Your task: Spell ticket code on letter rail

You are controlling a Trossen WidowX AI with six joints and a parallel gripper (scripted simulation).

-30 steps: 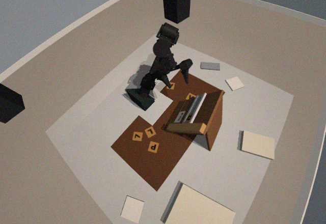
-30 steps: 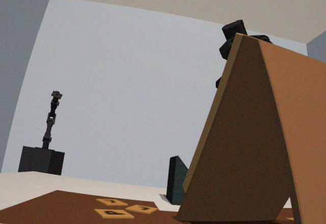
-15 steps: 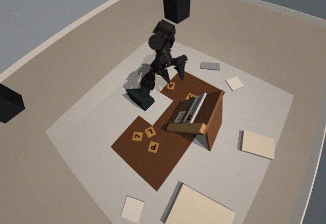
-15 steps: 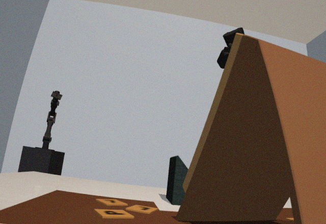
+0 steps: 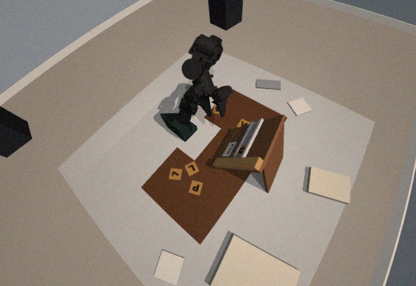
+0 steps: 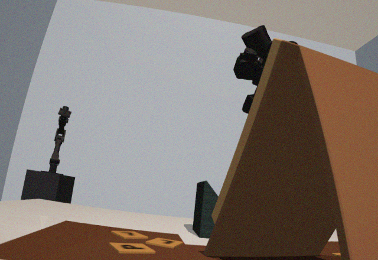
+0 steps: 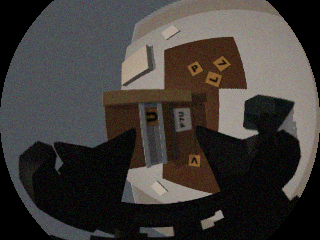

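The letter tile lies 60 mm behind my gripper tip, 250 mm to the right of it and 300 mm below it. From my gripper tip the other things lie so: white ticket: 60 mm ahead, 10 mm to the left, 220 mm below; brown mat: 30 mm behind, 20 mm to the right, 300 mm below; grey slab: 90 mm behind, 530 mm to the left, 300 mm below.
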